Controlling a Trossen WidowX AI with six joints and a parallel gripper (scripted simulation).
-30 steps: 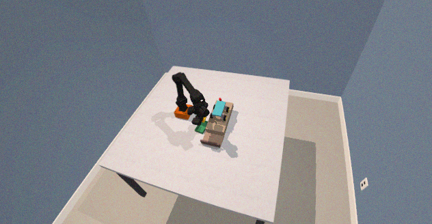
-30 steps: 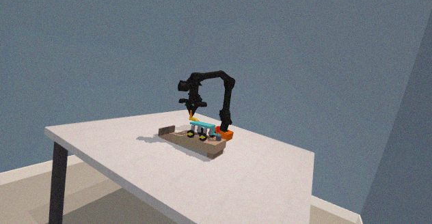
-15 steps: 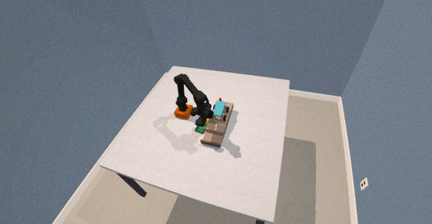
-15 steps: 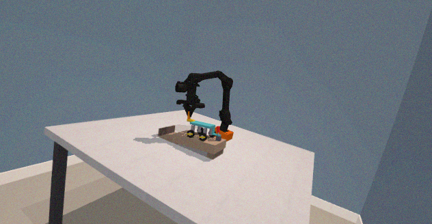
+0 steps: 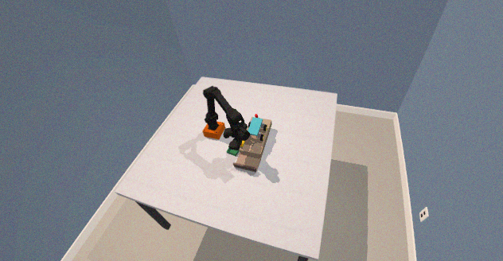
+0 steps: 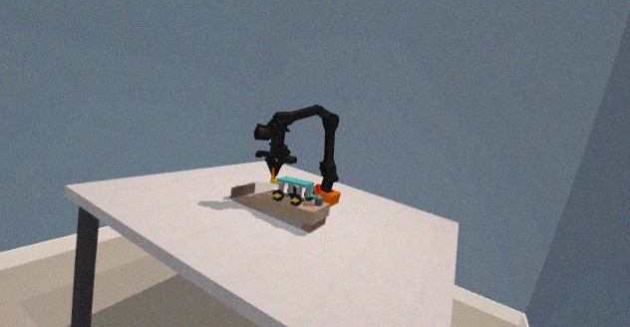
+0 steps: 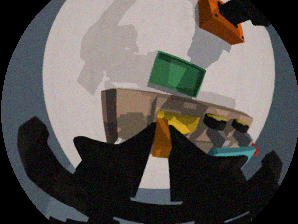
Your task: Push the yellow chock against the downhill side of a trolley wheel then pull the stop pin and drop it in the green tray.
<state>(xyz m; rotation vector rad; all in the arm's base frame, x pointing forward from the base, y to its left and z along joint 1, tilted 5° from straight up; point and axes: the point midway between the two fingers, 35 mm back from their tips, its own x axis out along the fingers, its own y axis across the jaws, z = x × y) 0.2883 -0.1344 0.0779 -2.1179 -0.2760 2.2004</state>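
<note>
The red-headed stop pin lies 2 cm ahead of my gripper tip and 25 cm to the left of it. Round my gripper tip: yellow chock 2 cm to the left, 1 cm below; green tray 7 cm behind, 4 cm to the left, 13 cm below; dark end wall 6 cm ahead, 10 cm to the right, 9 cm below.
</note>
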